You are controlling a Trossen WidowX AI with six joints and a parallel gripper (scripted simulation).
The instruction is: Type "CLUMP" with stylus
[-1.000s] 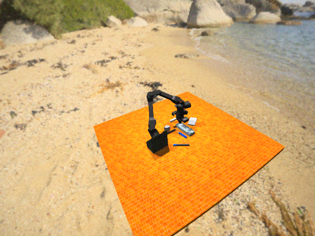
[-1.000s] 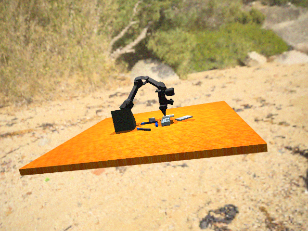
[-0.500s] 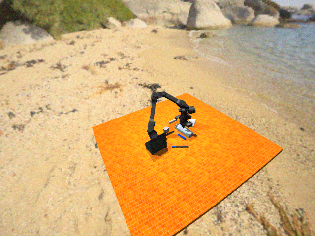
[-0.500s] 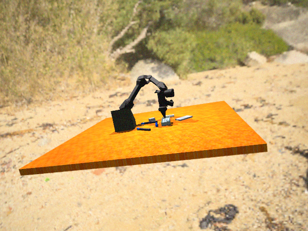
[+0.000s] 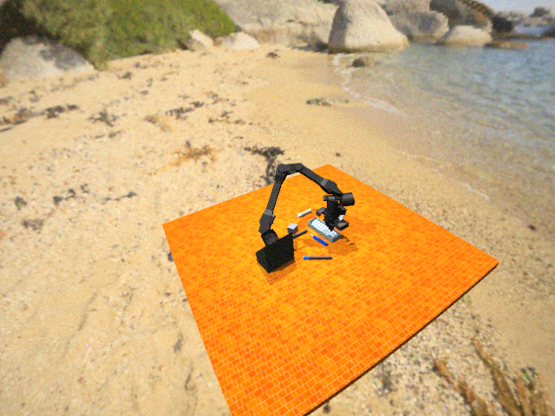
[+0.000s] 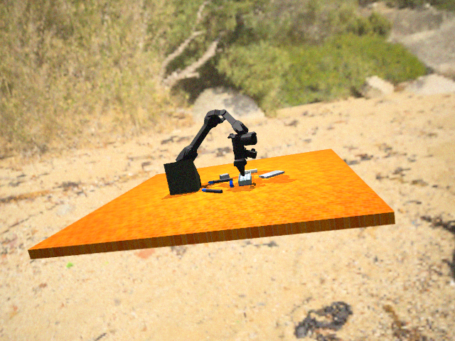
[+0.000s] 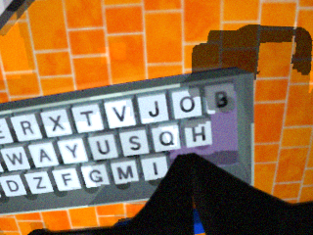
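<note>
Now: gripper tip 7 cm past the blue stylus, 5 cm to the right of it and 3 cm above it. Round my gripper tip: small grey block: 19 cm to the left, 11 cm behind, 3 cm below.
</note>
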